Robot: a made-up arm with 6 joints. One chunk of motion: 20 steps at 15 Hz.
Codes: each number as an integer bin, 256 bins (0 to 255) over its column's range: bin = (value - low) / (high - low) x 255, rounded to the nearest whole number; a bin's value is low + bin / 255 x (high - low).
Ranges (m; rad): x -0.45..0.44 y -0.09..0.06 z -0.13..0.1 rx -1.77..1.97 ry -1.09..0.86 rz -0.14..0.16
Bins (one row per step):
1: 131 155 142 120 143 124
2: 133 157 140 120 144 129
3: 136 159 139 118 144 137
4: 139 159 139 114 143 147
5: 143 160 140 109 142 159
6: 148 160 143 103 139 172
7: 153 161 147 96 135 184
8: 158 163 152 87 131 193
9: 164 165 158 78 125 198
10: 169 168 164 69 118 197
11: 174 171 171 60 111 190
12: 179 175 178 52 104 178
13: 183 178 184 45 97 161
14: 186 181 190 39 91 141
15: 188 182 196 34 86 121
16: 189 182 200 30 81 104
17: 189 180 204 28 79 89
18: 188 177 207 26 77 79
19: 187 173 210 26 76 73
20: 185 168 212 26 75 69
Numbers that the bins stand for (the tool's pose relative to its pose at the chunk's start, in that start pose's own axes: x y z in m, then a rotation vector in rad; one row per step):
1: 0.0072 0.0012 -0.0019 -0.0100 0.0035 0.0059
2: 0.0142 0.0024 -0.0037 -0.0100 0.0112 0.0118
3: 0.0247 0.0035 -0.0046 -0.0393 0.0112 0.0212
4: 0.0351 0.0035 -0.0046 -0.0980 0.0035 0.0329
5: 0.0491 0.0041 -0.0037 -0.1713 -0.0041 0.0471
6: 0.0665 0.0041 -0.0010 -0.2593 -0.0271 0.0624
7: 0.0840 0.0047 0.0026 -0.3620 -0.0576 0.0765
8: 0.1015 0.0059 0.0071 -0.4940 -0.0882 0.0871
9: 0.1224 0.0071 0.0125 -0.6260 -0.1341 0.0929
10: 0.1398 0.0088 0.0179 -0.7580 -0.1876 0.0918
11: 0.1573 0.0106 0.0242 -0.8900 -0.2412 0.0835
12: 0.1747 0.0129 0.0305 -1.0073 -0.2947 0.0694
13: 0.1887 0.0147 0.0360 -1.1100 -0.3482 0.0494
14: 0.1992 0.0165 0.0414 -1.1980 -0.3941 0.0259
15: 0.2062 0.0171 0.0468 -1.2713 -0.4324 0.0024
16: 0.2096 0.0171 0.0504 -1.3300 -0.4706 -0.0176
17: 0.2096 0.0159 0.0540 -1.3593 -0.4859 -0.0353
18: 0.2062 0.0141 0.0567 -1.3887 -0.5012 -0.0471
19: 0.2027 0.0118 0.0594 -1.3887 -0.5088 -0.0541
20: 0.1957 0.0088 0.0612 -1.3887 -0.5165 -0.0588

